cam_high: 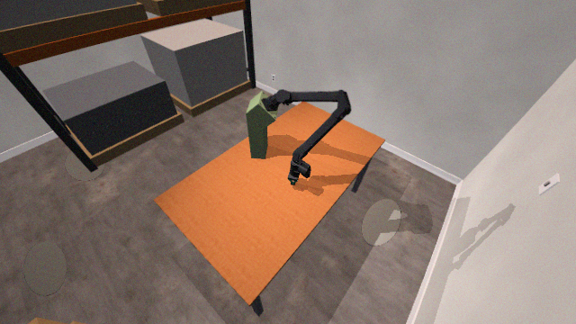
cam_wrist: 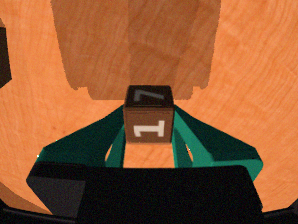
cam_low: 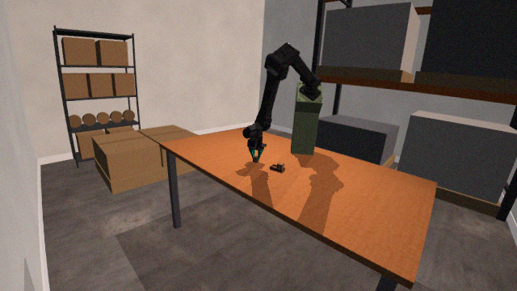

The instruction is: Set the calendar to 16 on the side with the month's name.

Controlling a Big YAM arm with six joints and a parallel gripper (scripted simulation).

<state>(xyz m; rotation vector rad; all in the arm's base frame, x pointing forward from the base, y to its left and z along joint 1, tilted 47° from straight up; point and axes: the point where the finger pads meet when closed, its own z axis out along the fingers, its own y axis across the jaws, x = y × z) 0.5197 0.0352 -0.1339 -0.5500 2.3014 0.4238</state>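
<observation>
Right now my hand is 1 cm above the brown calendar cube. Round my hand: dark calendar tray 5 cm behind, 15 cm to the left, 2 cm below.
</observation>
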